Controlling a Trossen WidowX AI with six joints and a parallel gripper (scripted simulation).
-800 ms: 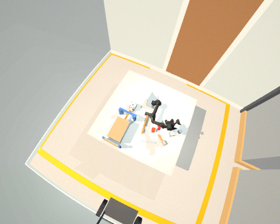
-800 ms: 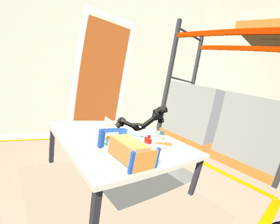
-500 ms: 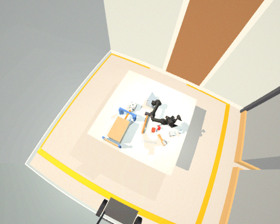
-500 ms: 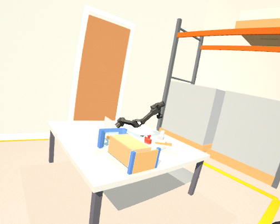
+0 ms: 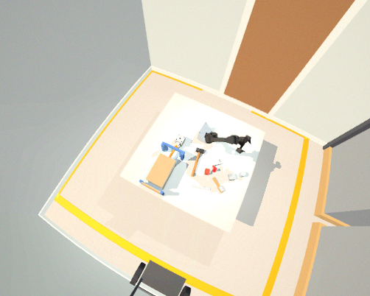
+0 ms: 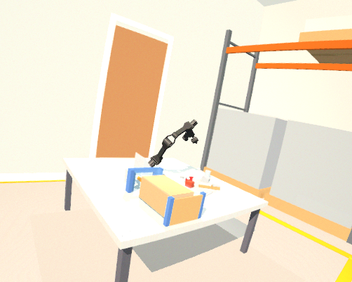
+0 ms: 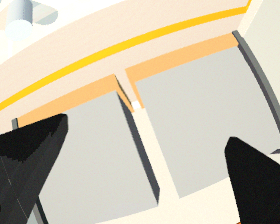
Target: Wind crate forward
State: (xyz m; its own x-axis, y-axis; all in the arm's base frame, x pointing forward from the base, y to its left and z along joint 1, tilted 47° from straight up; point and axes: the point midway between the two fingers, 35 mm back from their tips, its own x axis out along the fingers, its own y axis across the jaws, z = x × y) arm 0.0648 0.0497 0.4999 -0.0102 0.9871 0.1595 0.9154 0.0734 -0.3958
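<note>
The winch handle lies 170 mm ahead of my gripper tip, 210 mm to the right of it and 310 mm below it. Also, from my gripper tip: red grip (220 mm ahead, 220 mm to the right, 300 mm below); bar (460 mm ahead, 280 mm to the right, 330 mm below); brush (370 mm ahead, 120 mm to the right, 310 mm below).
</note>
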